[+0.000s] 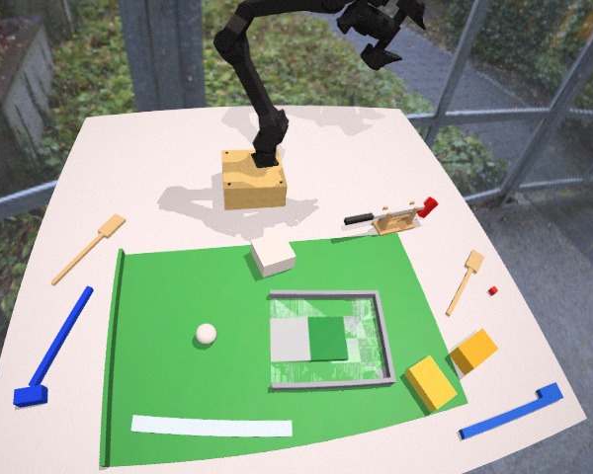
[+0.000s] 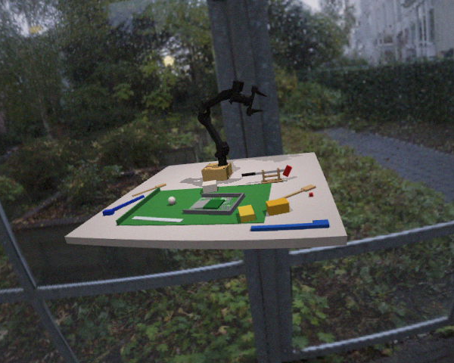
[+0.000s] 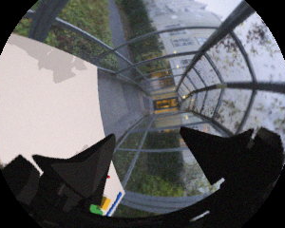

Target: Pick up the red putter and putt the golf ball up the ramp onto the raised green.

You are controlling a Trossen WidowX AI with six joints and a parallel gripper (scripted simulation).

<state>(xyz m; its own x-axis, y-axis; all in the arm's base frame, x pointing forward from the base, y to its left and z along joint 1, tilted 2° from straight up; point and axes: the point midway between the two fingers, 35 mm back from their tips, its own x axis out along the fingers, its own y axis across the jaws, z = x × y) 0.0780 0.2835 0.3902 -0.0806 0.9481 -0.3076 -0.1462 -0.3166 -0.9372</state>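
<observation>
My gripper tip is now 190 mm short of the red putter, 50 mm to the left of it and 390 mm above it. Also, from my gripper tip: wooden stand 200 mm ahead, 30 mm to the right, 410 mm below; then white block 210 mm ahead, 400 mm to the right, 420 mm below; then small red cube 490 mm ahead, 130 mm to the left, 440 mm below.
</observation>
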